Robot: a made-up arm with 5 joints.
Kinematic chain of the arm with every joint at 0, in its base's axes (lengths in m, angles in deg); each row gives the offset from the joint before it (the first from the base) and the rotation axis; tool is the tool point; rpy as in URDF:
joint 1: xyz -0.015 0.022 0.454 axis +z
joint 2: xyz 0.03 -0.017 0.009 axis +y
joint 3: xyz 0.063 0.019 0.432 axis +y
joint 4: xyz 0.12 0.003 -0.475 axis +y
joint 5: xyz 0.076 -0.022 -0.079 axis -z
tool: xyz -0.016 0.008 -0.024 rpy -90 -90 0
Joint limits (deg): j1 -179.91..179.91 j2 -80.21..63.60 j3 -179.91..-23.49 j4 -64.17..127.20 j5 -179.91..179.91
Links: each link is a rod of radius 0.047 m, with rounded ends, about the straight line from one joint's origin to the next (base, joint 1, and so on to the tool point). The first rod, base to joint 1, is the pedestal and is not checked.
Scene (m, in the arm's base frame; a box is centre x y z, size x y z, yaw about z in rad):
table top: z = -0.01
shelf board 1: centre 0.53 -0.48 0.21 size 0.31 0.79 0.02 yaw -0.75
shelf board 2: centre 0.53 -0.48 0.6 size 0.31 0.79 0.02 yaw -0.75
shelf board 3: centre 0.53 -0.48 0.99 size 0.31 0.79 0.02 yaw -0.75
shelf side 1: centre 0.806 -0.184 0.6 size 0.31 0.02 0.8 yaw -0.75
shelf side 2: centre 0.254 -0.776 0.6 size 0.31 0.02 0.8 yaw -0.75
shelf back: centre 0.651 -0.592 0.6 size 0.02 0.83 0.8 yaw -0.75
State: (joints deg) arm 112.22 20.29 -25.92 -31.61 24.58
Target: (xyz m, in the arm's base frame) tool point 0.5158 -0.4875 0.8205
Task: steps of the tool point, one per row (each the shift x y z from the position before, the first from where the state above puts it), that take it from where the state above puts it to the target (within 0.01 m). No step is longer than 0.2 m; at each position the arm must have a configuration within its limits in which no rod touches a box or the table.
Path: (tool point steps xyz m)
1: 0.1115 0.0397 0.0802
2: 0.1193 0.0007 0.0805
3: 0.1123 -0.0392 0.0786
4: 0.0909 -0.0738 0.0745
5: 0.0580 -0.0984 0.0680
6: 0.0990 -0.0471 0.0192
7: 0.0907 -0.0778 0.0175
8: 0.0734 -0.1065 0.0158
9: 0.0472 -0.1308 0.0138
10: 0.0137 -0.1481 0.0119
11: -0.0251 -0.1561 0.0098
12: -0.0667 -0.1536 0.0081

